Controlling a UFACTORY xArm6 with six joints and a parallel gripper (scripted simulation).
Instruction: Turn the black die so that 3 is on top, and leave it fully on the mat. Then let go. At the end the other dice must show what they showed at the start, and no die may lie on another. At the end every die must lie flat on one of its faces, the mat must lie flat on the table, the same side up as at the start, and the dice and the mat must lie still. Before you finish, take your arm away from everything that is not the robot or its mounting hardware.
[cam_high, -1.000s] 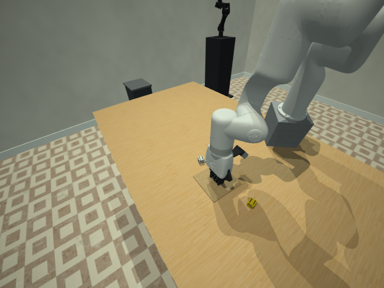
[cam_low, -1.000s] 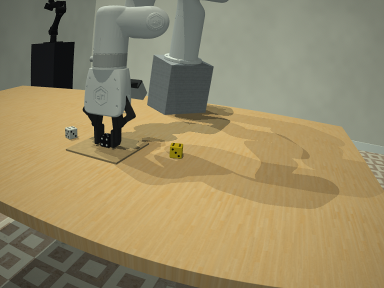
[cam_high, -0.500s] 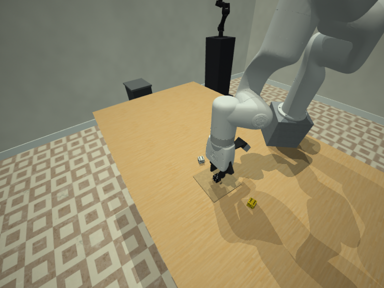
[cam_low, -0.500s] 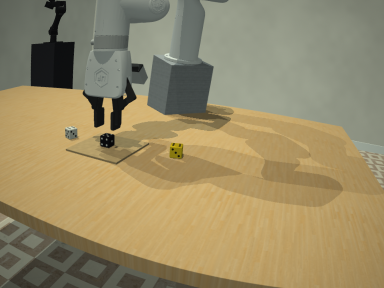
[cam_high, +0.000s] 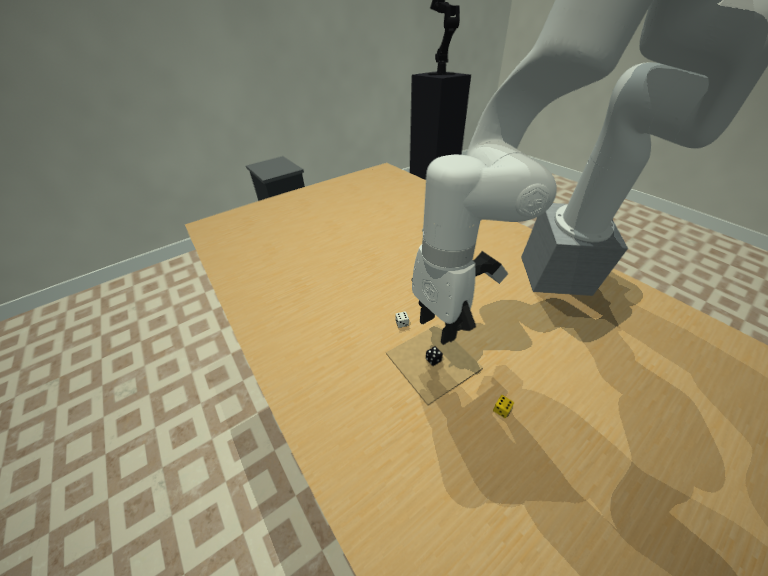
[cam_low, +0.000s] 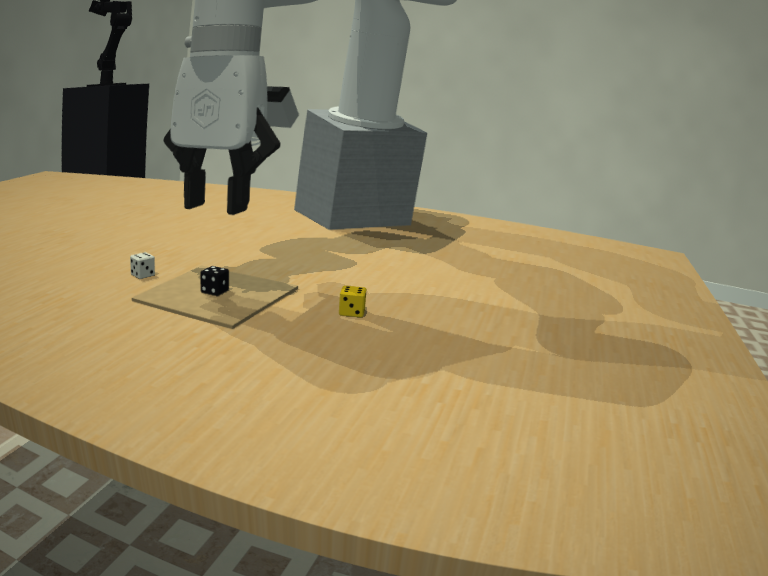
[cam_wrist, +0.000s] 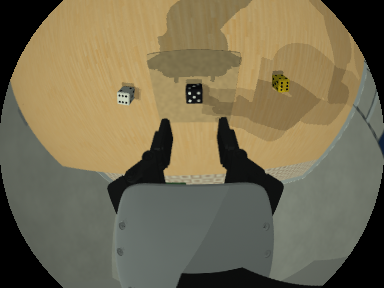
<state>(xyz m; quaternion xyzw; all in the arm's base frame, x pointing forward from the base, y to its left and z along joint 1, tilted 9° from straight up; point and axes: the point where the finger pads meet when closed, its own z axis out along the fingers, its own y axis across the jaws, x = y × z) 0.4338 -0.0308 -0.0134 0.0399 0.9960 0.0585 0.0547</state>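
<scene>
Now: the black die 10 cm below my hand. Also, from my hand: yellow die (15 cm to the left, 10 cm below, 2 cm behind); tan mat (11 cm below); white die (12 cm to the right, 10 cm below, 2 cm behind).
</scene>
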